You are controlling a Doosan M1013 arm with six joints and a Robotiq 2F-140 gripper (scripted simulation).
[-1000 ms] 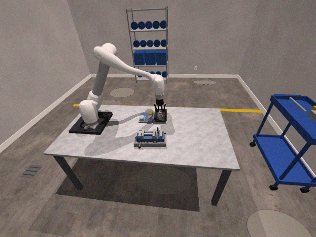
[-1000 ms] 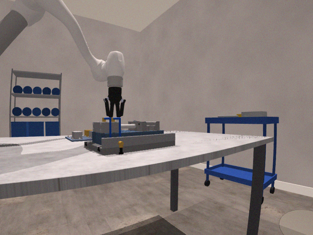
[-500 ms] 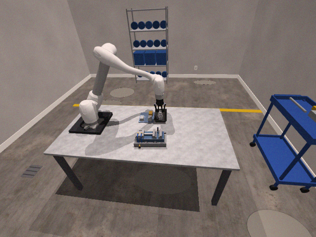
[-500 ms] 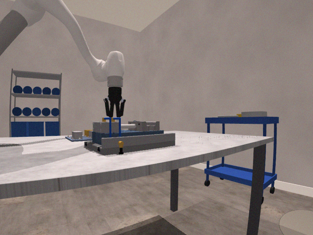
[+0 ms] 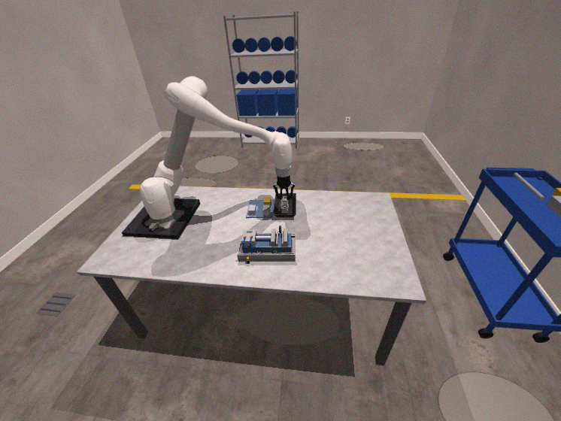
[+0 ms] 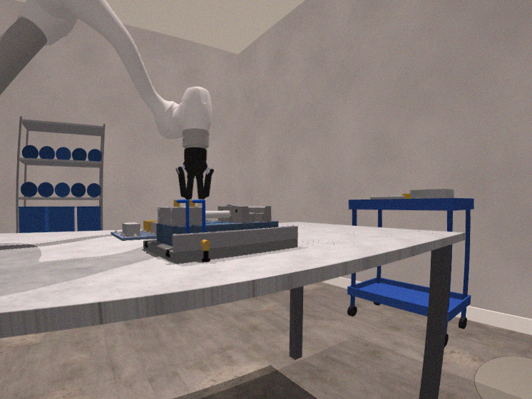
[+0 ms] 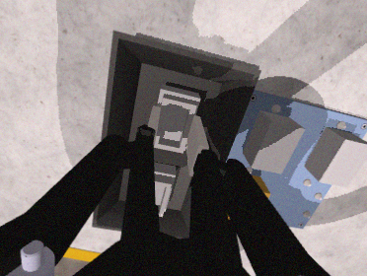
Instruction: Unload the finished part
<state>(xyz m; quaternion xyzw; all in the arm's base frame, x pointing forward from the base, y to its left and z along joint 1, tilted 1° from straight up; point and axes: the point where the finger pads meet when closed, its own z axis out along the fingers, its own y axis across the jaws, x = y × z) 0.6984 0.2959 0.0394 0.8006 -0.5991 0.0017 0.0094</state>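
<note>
Now: the grey block 12 cm behind my hand, 6 cm below it and 3 cm to the right of it. From my hand the other things lie so: blue fixture plate: 17 cm behind, 8 cm below; then yellow block: 14 cm behind, 6 cm to the left, 6 cm below.
</note>
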